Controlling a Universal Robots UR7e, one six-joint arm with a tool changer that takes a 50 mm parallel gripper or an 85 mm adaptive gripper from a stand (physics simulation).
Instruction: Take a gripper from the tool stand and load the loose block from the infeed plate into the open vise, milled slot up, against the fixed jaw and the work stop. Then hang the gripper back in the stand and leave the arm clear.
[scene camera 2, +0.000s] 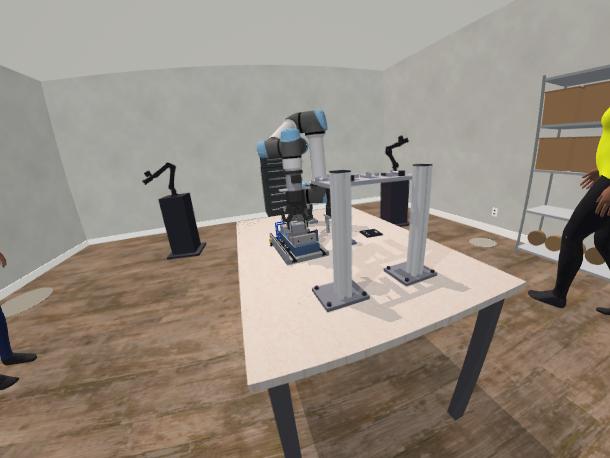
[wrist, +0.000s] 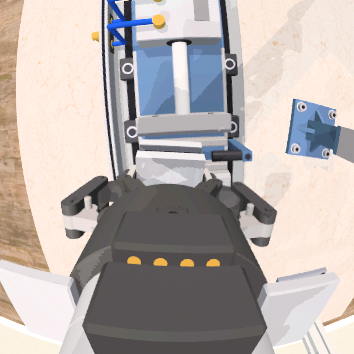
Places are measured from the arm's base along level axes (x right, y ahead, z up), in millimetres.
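Where they show: arm's base at its link origin: (scene camera 2: 301, 219).
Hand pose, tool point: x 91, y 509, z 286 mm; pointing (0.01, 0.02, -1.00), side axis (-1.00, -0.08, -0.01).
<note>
Each offset is from my tool point to the top centre of the thing. "pt": to the spot under its first point. Level surfaces: height alone.
The adaptive gripper (scene camera 2: 296, 223) (wrist: 170, 176) is on the arm, pointing down over the vise. It is shut on the pale grey block @[dx +2, dy -11, dz -157 mm] (wrist: 170, 169), with a finger at each side. A narrow slot runs across the block's upper side. The vise @[dx +4, dy -77, dz -205 mm] (scene camera 2: 300, 248) (wrist: 155, 90) stands on the table. One grey jaw (wrist: 184, 124) lies across it, just ahead of the block. A black rod on a blue bracket @[pt dx -75, dy -27, dz -211 mm] (wrist: 240, 150), perhaps the work stop, is to the block's right. The gripper body hides the block's rear, and its seating cannot be told.
The tool stand (scene camera 2: 342, 235) has two upright columns and a raised rail, near the vise. A small black plate @[dx -398, dy -129, dz -296 mm] (scene camera 2: 371, 233) lies on the table @[dz -304 mm] (scene camera 2: 300, 320) beyond the stand. A blue foot plate @[pt dx -193, dy -68, dz -292 mm] (wrist: 298, 125) is right of the vise. A person (scene camera 2: 575, 240) stands at the right by shelving.
</note>
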